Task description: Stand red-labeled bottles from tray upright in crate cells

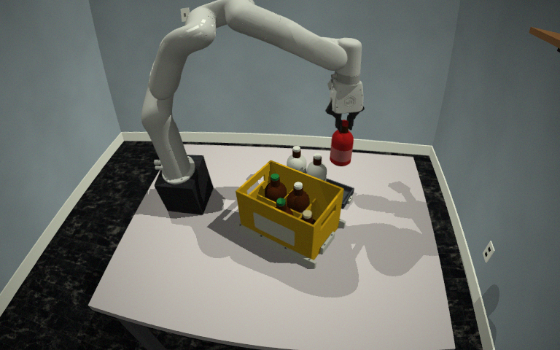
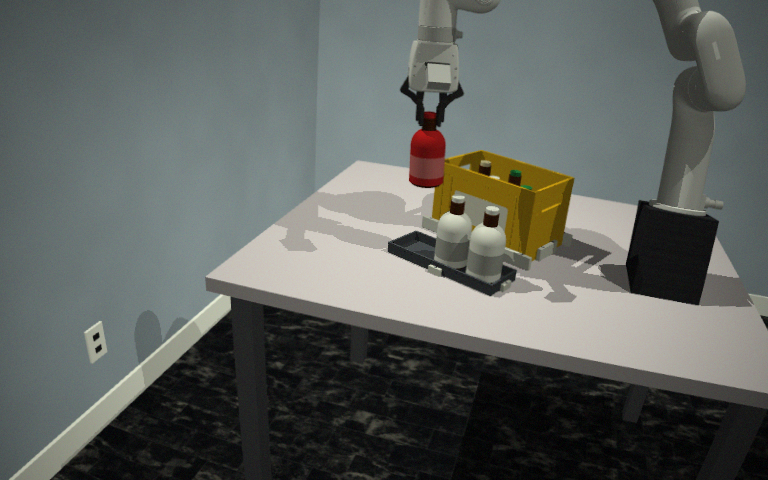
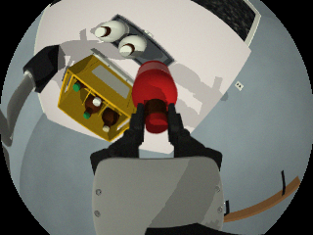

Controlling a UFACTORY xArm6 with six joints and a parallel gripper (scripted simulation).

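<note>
Right now my hand is 70 mm above the red-labeled bottle. From my hand the other things lie so: crate 170 mm behind, 170 mm to the right, 230 mm below.
</note>
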